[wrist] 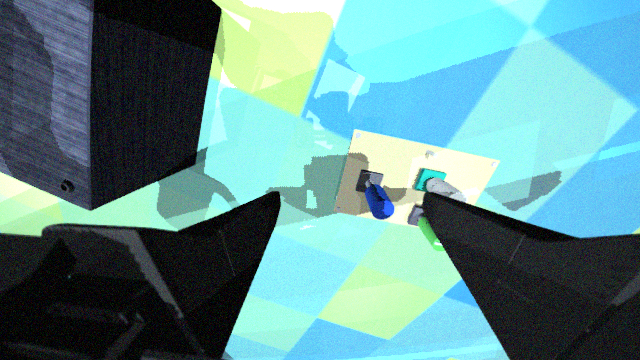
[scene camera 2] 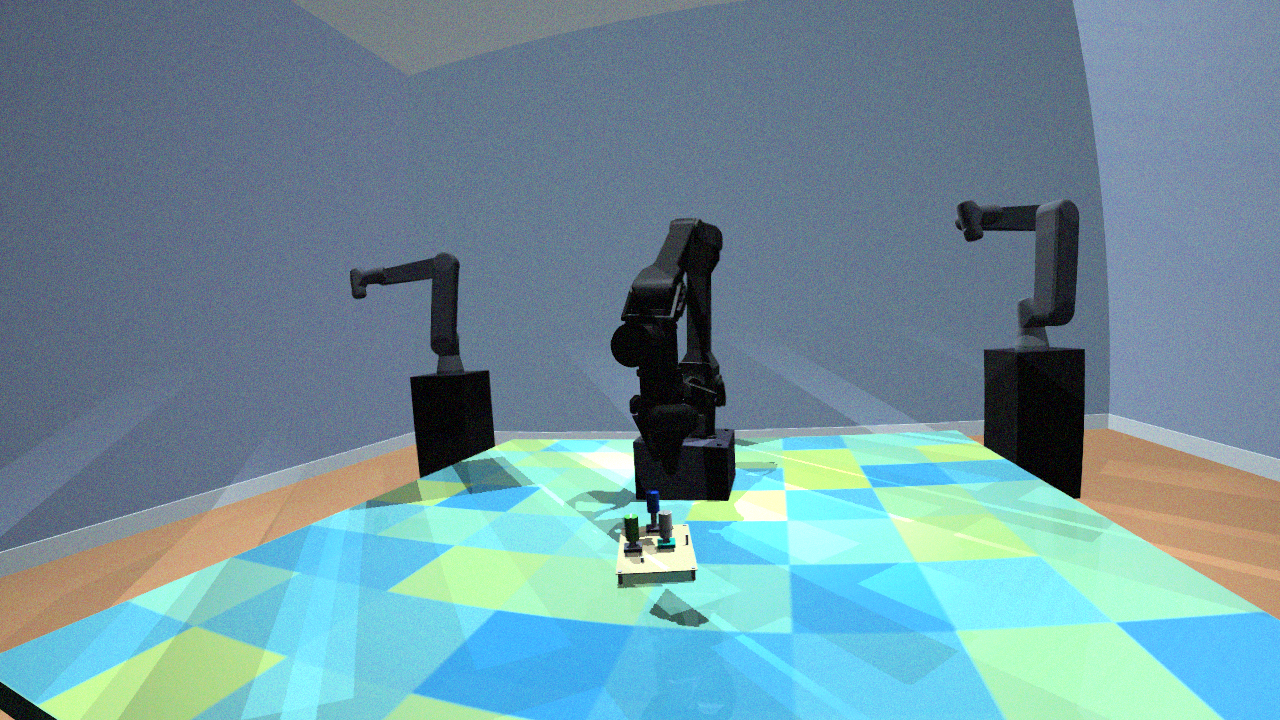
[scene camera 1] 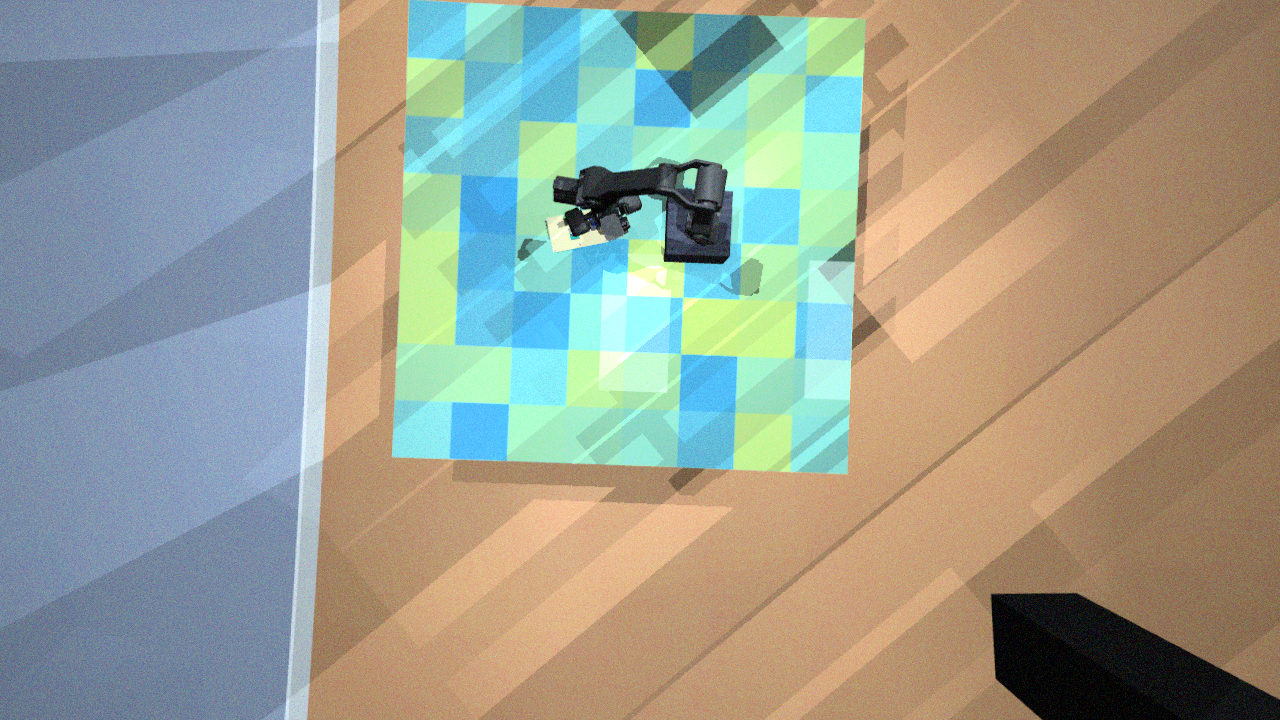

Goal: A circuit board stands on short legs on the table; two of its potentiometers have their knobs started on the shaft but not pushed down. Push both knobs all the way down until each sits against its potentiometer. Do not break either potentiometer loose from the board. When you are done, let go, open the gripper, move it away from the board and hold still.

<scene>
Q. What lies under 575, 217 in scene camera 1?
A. The gripper.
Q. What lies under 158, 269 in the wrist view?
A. The gripper.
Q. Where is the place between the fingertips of the gripper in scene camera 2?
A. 663, 467
</scene>
